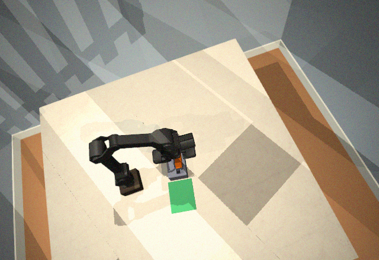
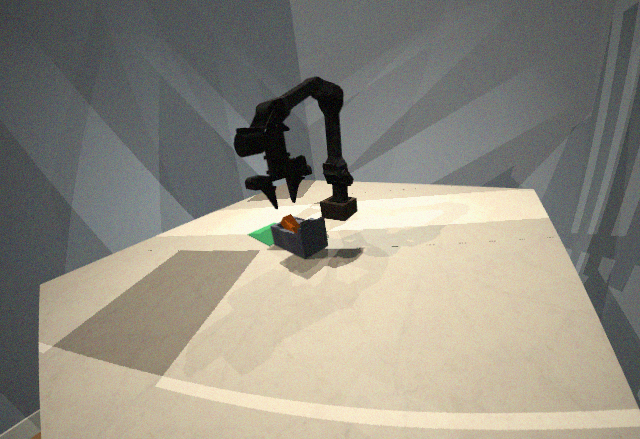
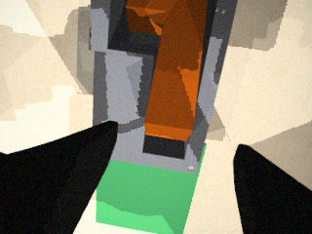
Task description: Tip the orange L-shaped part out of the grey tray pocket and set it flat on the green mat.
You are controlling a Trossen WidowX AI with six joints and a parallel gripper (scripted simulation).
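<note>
Right now my gripper tip is 9 cm above the orange L-shaped part, 4 cm to the right of it and 1 cm past it. The rest, counted from my gripper tip: green mat (15 cm below, 13 cm to the right, 6 cm behind).
</note>
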